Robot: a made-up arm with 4 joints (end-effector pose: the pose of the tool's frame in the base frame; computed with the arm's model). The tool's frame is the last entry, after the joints. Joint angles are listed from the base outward.
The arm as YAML. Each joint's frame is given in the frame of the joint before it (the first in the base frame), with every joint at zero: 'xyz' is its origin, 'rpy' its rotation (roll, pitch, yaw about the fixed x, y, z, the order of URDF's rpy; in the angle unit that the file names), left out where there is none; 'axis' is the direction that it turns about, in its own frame. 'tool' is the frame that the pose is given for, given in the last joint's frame.
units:
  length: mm
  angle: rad
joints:
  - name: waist
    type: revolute
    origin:
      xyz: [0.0, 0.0, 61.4]
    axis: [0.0, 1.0, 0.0]
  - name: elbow
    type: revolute
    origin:
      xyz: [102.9, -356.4, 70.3]
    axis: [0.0, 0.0, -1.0]
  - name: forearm
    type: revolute
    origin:
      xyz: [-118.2, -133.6, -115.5]
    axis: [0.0, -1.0, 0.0]
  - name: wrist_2
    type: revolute
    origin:
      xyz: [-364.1, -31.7, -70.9]
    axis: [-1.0, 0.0, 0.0]
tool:
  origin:
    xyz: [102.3, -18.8, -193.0]
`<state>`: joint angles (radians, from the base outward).
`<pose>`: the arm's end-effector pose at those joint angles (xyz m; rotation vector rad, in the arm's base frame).
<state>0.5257 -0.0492 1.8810 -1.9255</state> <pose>-0.0718 -0.3351 -0.2298 1.6305 -0.8768 1.2985</pose>
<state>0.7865 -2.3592 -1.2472 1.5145</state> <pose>0.5118 -0.2859 -0.1925 -0.9143 -1.2014 2.7533</pose>
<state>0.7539 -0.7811 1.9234 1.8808</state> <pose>0.0335 -0.6237 -0.3719 -0.8826 -0.8110 -0.7871</pose>
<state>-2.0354 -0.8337 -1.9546 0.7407</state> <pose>-0.3304 -0.7171 0.1121 -1.4924 0.0573 -0.3732</pose>
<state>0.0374 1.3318 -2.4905 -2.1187</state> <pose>0.1389 -0.4497 0.1589 -1.2493 -0.4702 1.9200</pose>
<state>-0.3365 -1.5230 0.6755 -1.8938</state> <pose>0.1371 -0.6603 -0.1347 1.5637 0.9327 1.8330</pose>
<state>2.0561 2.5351 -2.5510 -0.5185</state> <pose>0.2311 -0.2637 -0.1574 -0.4750 0.0616 2.5860</pose>
